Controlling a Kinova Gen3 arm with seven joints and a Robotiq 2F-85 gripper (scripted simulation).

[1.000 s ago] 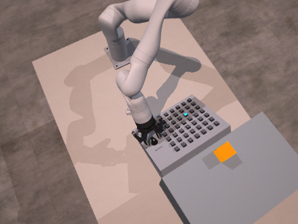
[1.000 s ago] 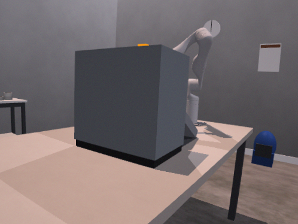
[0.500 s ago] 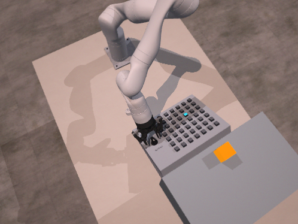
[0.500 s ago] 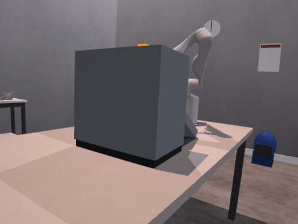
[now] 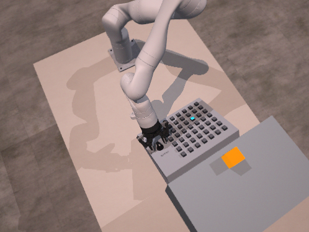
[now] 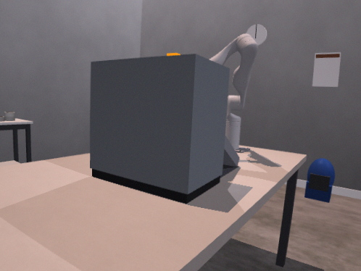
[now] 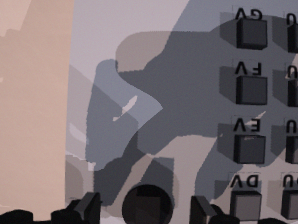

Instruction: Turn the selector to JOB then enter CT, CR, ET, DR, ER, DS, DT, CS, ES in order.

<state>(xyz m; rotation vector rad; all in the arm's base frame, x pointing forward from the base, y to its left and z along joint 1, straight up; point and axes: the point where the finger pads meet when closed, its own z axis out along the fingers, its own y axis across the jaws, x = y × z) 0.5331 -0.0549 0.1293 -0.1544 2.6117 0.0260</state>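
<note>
Now: the black selector knob 1 cm ahead of my hand and 1 cm below it. From my hand the other things lie so: sloped keypad panel 2 cm ahead, 12 cm to the left, 6 cm below.
</note>
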